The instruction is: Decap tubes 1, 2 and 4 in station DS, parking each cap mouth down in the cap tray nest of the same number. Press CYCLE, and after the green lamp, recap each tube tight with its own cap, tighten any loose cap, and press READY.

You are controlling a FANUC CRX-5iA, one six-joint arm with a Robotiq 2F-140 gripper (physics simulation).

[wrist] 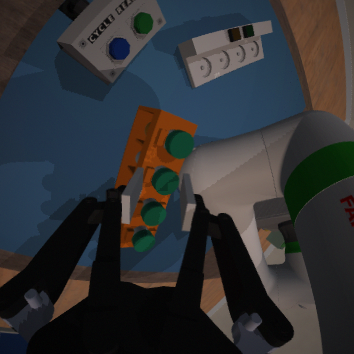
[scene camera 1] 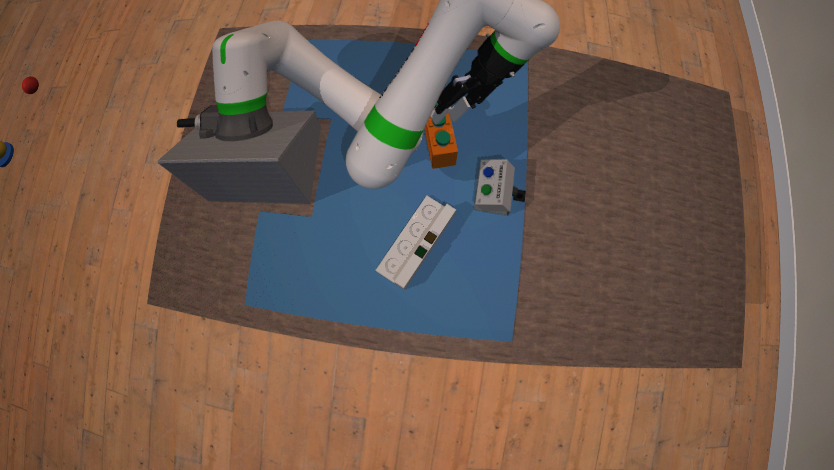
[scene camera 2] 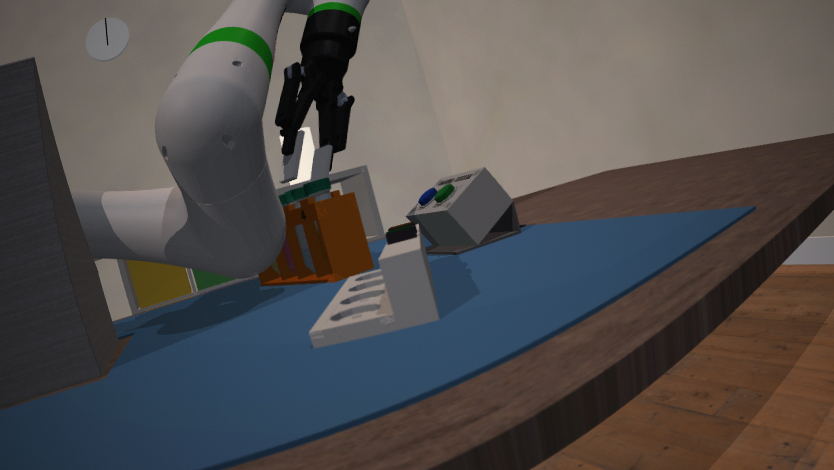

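Observation:
An orange rack holds upright tubes with green caps; four-cap row: end cap, second cap, third cap, far cap. My gripper is open and empty, pointing down over the rack, its pads on either side of the second cap in the wrist view; contact cannot be told. The white cap tray has empty nests. Its amber lamp and green lamp look dark.
A grey control box beside the rack carries a blue button and green button. The arm's elbow hangs close beside the rack. The arm stands on a grey pedestal.

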